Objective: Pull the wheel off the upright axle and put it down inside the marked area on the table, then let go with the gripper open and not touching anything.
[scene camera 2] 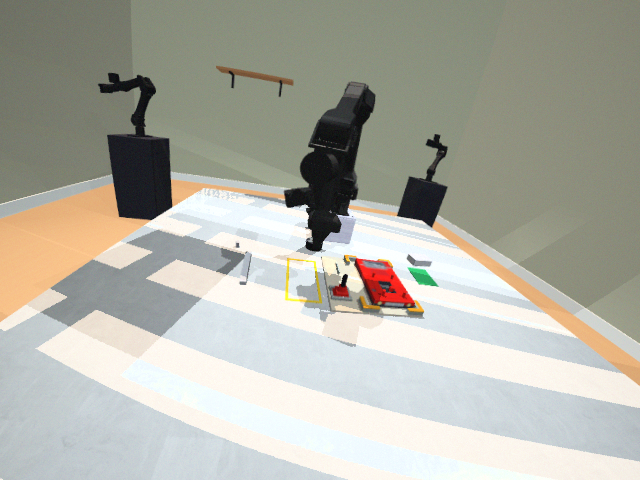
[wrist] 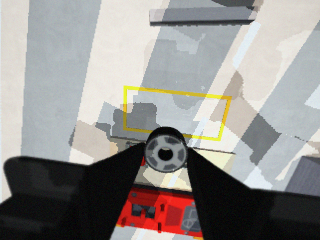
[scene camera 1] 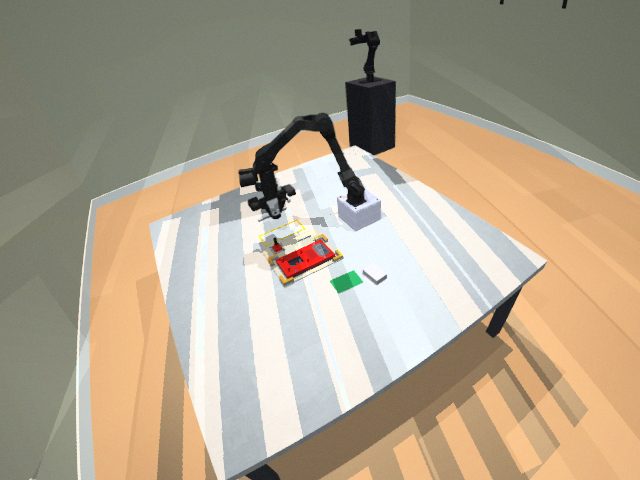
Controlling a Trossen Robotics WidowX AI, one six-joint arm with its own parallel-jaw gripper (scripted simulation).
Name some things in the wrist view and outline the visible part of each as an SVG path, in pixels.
My gripper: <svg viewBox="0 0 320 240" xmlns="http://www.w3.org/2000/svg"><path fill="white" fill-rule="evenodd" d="M188 148L187 172L203 240L320 240L319 196L263 188L249 188L195 150ZM145 143L140 142L90 165L28 156L7 158L3 163L3 172L11 196L0 204L0 240L110 240L140 169Z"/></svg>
A wheel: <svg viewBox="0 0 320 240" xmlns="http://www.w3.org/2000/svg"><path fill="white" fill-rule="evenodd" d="M159 127L151 132L143 150L144 159L155 171L161 173L176 172L186 164L188 159L188 148L184 136L173 127Z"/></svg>
